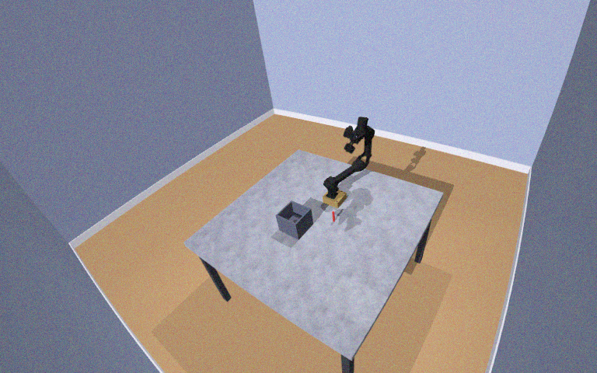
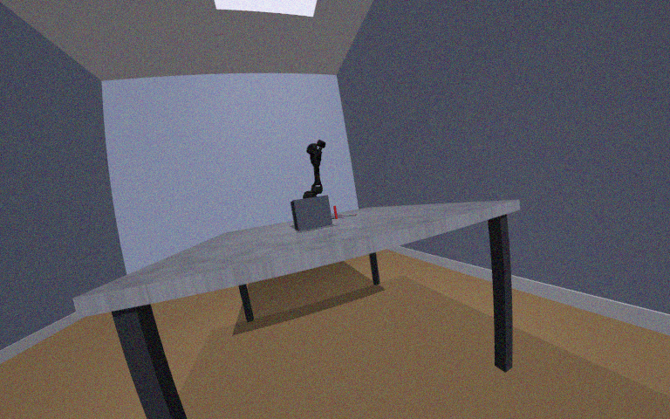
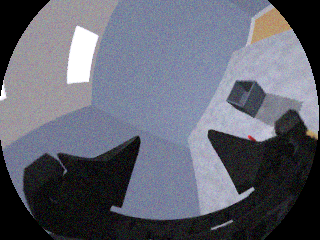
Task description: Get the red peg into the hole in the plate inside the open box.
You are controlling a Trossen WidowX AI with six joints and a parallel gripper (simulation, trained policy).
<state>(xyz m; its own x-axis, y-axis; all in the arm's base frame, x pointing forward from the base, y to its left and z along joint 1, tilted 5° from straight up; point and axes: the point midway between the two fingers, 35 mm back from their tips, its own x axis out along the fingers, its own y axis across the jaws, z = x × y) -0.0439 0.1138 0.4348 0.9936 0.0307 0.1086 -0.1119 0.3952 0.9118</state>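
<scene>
Right now my gripper tip is 170 mm short of the red peg, 50 mm to the left of it and 440 mm above it. Round my gripper tip: plate (320 mm ahead, 250 mm to the right, 440 mm below).
</scene>
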